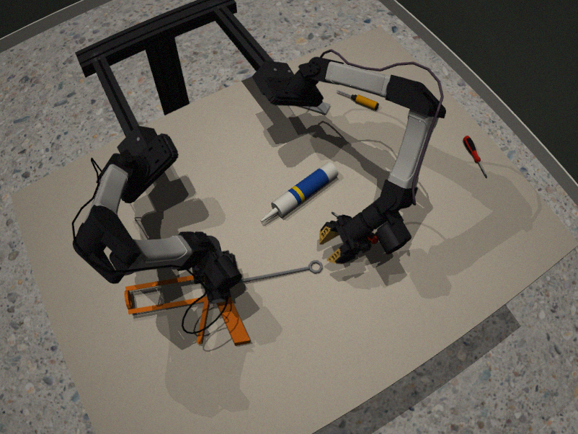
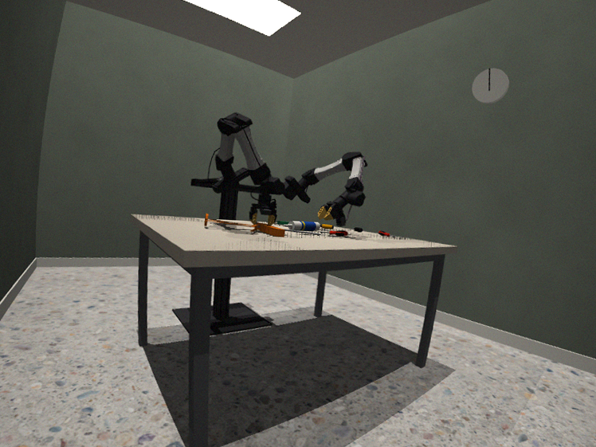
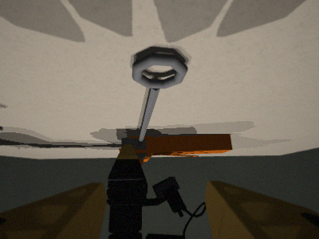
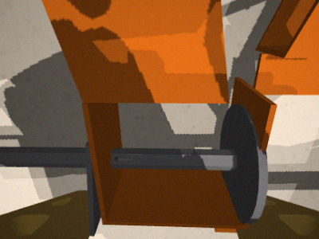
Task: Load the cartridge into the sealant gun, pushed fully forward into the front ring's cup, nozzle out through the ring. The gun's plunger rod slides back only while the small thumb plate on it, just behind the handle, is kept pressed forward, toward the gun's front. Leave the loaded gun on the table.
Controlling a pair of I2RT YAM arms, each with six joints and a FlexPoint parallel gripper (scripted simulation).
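Note:
The thumb plate is 2 cm ahead of my right hand, 2 cm to the left of it and 1 cm below it. Round my right hand: cartridge 9 cm behind, 33 cm to the left, 1 cm below; plunger rod 6 cm ahead, 11 cm to the left, 2 cm below; green-handled tool 41 cm behind, 53 cm to the left, 2 cm below.
My left gripper is now 210 mm past the cartridge, 60 mm to the right of it and 60 mm above it. The rest, counted from my left hand: thumb plate 250 mm to the right, 90 mm behind, 70 mm below; plunger rod 160 mm to the right, 70 mm below, 50 mm behind; green-handled tool 530 mm behind, 260 mm to the left, 80 mm below.

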